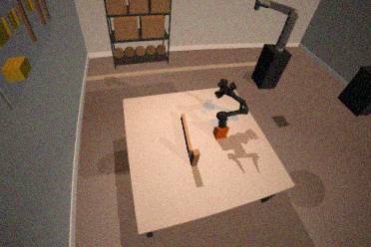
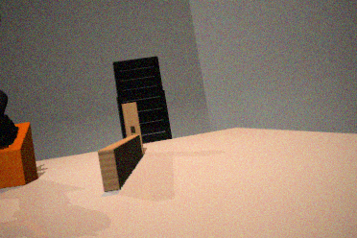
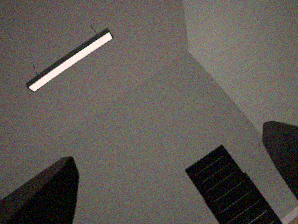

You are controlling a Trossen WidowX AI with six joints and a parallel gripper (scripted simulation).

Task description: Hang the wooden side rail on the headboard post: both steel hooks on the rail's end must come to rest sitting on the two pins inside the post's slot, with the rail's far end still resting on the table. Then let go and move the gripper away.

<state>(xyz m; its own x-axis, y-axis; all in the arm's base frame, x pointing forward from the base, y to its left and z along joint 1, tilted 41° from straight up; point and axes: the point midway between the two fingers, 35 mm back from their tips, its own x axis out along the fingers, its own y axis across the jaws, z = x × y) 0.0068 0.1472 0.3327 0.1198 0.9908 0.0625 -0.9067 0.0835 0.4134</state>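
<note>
My gripper tip is 410 mm above the wooden headboard post, 330 mm to the right of it and 300 mm short of it.
</note>
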